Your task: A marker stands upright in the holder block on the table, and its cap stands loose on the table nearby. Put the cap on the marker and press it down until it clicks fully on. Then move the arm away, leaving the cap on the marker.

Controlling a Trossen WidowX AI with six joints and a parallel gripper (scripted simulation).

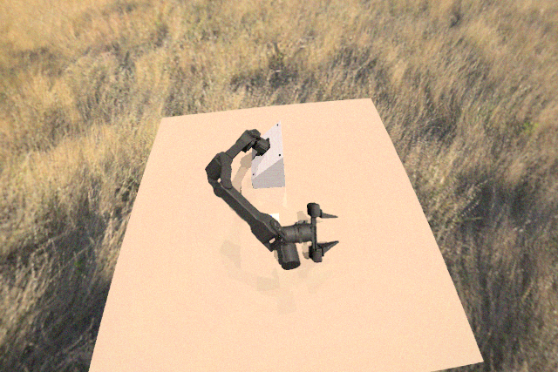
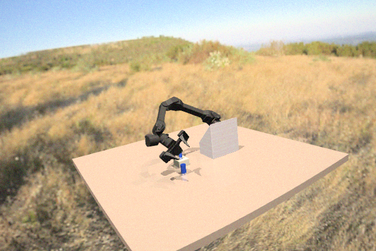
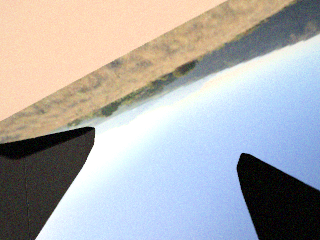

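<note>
Right now my gripper tip is 70 mm past the blue marker cap, 120 mm to the left of it and 140 mm above it.
</note>
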